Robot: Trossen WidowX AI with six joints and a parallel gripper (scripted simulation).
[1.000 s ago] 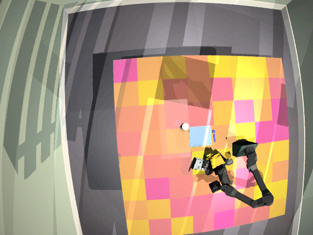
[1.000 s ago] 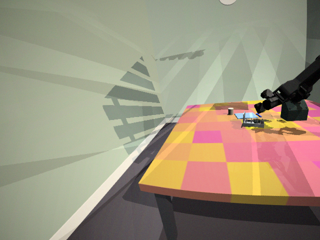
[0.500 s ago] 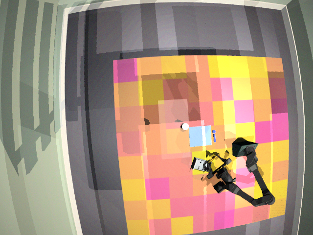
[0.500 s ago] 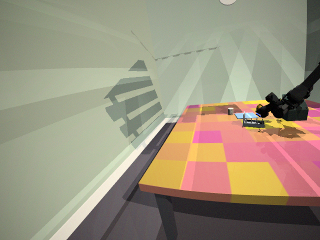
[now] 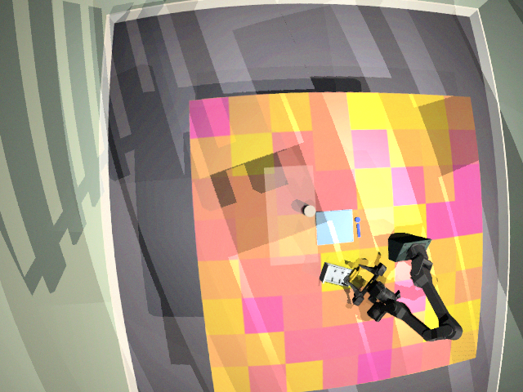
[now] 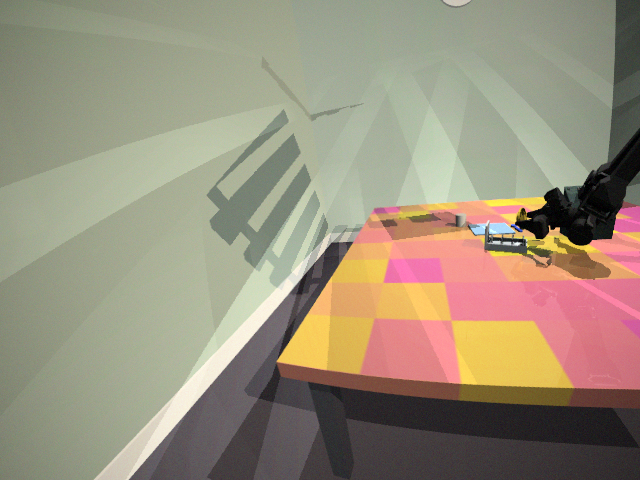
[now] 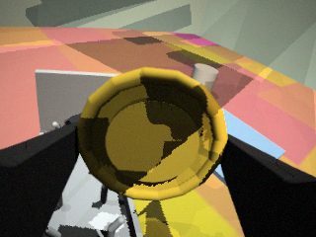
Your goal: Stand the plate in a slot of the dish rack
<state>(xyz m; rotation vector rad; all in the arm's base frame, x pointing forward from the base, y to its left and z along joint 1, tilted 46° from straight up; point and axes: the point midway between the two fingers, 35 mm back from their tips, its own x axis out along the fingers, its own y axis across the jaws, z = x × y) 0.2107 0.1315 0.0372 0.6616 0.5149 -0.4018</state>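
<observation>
Right now my gripper tip is 70 mm above the dish rack, 40 mm short of it and 30 mm to the right of it. Round my gripper tip: blue utensil 180 mm to the right, 80 mm below, 30 mm behind; cup 230 mm to the right, 170 mm ahead, 60 mm below; yellow plate 10 mm behind.
</observation>
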